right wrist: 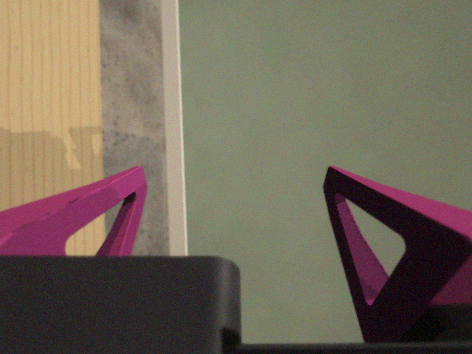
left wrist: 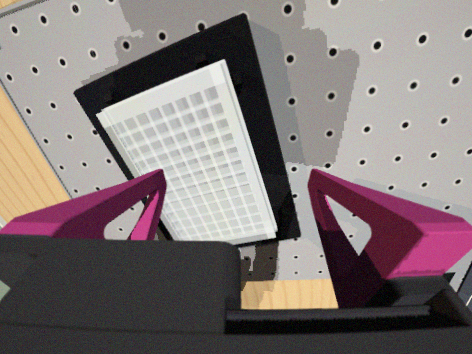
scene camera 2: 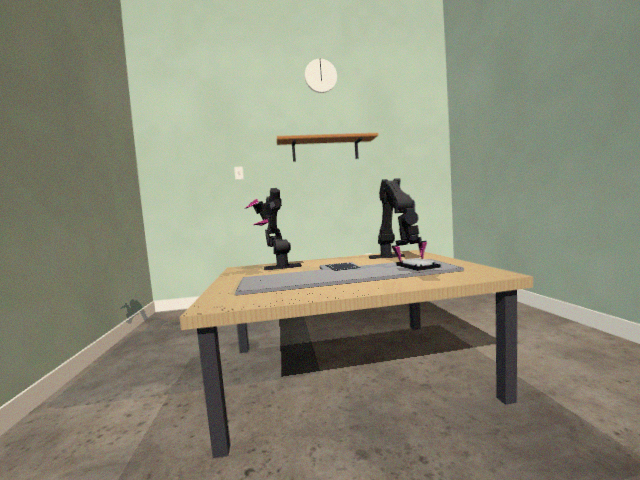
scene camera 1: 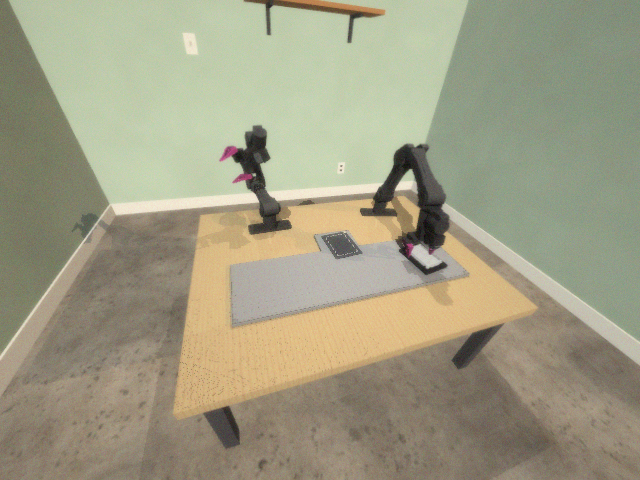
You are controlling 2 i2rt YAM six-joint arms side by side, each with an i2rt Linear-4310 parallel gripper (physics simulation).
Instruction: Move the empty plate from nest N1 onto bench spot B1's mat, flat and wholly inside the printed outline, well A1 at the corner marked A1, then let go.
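Places are measured from the left arm's base along level axes (x ahead, y left, z up), in centimetres.
Pixels of known places: left gripper, fingertip midpoint: (left wrist: 237,177) (scene camera 2: 411,260) (scene camera 1: 418,255); right gripper, fingertip midpoint: (right wrist: 235,176) (scene camera 2: 249,216) (scene camera 1: 226,172); left arm's base, link origin: (scene camera 2: 386,256) (scene camera 1: 378,212); right arm's base, link origin: (scene camera 2: 282,267) (scene camera 1: 270,227).
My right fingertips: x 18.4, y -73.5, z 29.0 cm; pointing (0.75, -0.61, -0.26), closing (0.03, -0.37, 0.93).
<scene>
For each thing: its top centre in the pictures, then the offset to it from my right fingertips. Level surfaces: height alone.
- white gridded plate, top centre: (left wrist: 195,183) (scene camera 1: 424,254) (scene camera 2: 417,260) dx +21.9, dy +81.3, dz -25.1 cm
- black nest, top centre: (left wrist: 197,180) (scene camera 1: 423,255) (scene camera 2: 417,261) dx +21.9, dy +81.3, dz -25.5 cm
- dark mat with a dashed outline, surface height: dz -27.5 cm
- grey perforated board, surface height: dz -27.7 cm
A white gridded plate (scene camera 1: 427,256) (scene camera 2: 417,262) (left wrist: 185,165) lies in a black nest (scene camera 1: 435,268) (scene camera 2: 434,267) (left wrist: 220,42) at the right of the grey board. My left gripper (scene camera 1: 420,251) (scene camera 2: 410,258) (left wrist: 237,177) is open just above the nest; in the left wrist view one fingertip overlaps the plate's left edge and the other stands off to the right of the nest. A dark mat with a dashed outline (scene camera 1: 341,244) (scene camera 2: 343,266) lies behind the board's middle. My right gripper (scene camera 1: 235,166) (scene camera 2: 255,214) (right wrist: 235,176) is open and raised high at the left. The corner mark A1 is too small to read.
The grey perforated board (scene camera 1: 289,284) (scene camera 2: 289,281) (left wrist: 400,110) runs across the wooden table (scene camera 1: 361,341) (scene camera 2: 361,299). The two arm bases (scene camera 1: 269,226) (scene camera 1: 378,211) stand along the far edge. A wall shelf (scene camera 1: 320,6) (scene camera 2: 326,138) hangs behind.
</scene>
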